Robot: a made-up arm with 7 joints. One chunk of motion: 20 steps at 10 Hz.
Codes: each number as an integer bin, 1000 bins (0 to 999) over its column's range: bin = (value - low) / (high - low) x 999, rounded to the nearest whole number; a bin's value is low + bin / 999 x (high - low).
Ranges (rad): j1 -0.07..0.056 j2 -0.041..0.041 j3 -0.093..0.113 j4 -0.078..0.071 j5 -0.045..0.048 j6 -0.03..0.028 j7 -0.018..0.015
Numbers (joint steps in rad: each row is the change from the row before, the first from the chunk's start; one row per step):
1: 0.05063 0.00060 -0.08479 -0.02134 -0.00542 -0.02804 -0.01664
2: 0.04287 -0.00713 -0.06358 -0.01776 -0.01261 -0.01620 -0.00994
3: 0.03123 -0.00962 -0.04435 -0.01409 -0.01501 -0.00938 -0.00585
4: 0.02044 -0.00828 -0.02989 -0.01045 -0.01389 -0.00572 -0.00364
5: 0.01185 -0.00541 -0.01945 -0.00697 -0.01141 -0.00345 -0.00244
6: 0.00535 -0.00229 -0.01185 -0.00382 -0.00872 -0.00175 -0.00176
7: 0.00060 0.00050 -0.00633 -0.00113 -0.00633 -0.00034 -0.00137
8: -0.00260 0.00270 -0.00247 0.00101 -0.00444 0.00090 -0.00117
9: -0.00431 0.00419 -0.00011 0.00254 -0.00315 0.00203 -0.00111
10: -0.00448 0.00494 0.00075 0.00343 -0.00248 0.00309 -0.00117
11: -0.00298 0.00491 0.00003 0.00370 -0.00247 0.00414 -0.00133
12: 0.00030 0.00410 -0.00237 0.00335 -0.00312 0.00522 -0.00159
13: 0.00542 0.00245 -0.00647 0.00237 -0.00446 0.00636 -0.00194
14: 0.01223 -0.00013 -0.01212 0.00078 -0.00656 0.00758 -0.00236
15: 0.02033 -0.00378 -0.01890 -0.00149 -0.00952 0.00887 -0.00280
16: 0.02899 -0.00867 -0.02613 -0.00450 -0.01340 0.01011 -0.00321
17: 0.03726 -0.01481 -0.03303 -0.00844 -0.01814 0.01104 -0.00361
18: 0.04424 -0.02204 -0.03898 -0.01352 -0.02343 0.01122 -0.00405
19: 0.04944 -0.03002 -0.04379 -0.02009 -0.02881 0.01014 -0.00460
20: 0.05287 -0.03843 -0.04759 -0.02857 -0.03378 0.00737 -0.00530
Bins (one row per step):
1: 956 507 40 380 425 34 41
2: 895 413 143 404 348 238 244
3: 803 382 236 428 322 355 368
4: 717 399 306 453 334 418 435
5: 649 434 357 476 361 457 471
6: 597 472 394 497 390 487 492
7: 560 506 420 515 415 511 503
8: 534 532 439 530 436 532 509
9: 521 551 450 540 450 552 511
10: 519 560 455 546 457 570 509
11: 531 559 451 548 457 588 505
12: 557 549 440 545 450 607 497
13: 598 529 420 539 435 626 486
14: 652 498 392 528 413 647 473
15: 716 453 359 513 381 670 460
16: 785 394 324 493 339 691 448
17: 850 319 291 466 289 707 436
18: 906 231 262 432 232 710 422
19: 947 134 239 388 174 691 406
20: 974 31 220 331 121 644 384

